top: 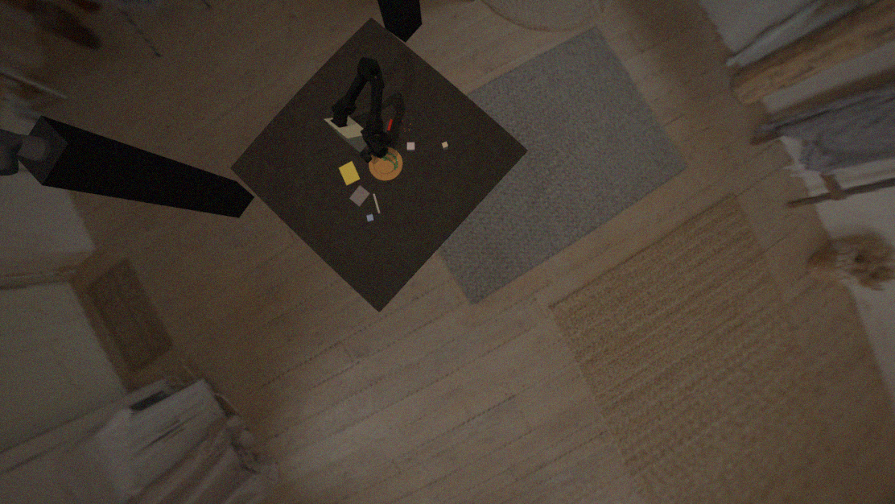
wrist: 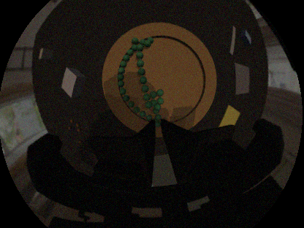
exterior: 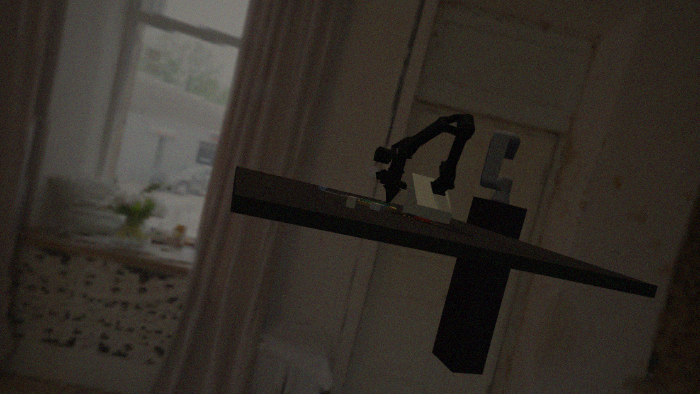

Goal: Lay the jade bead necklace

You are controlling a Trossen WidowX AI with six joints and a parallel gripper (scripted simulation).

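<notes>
The round bead board is 6 cm ahead of my gripper tip, 2 cm to the right of it and 2 cm below it. From my gripper tip the other things lie so: yellow square 20 cm to the right, 8 cm behind, 3 cm below; grey-white block 15 cm to the left, 11 cm ahead, 2 cm below; red item 16 cm to the left, 7 cm behind, 2 cm below.
</notes>
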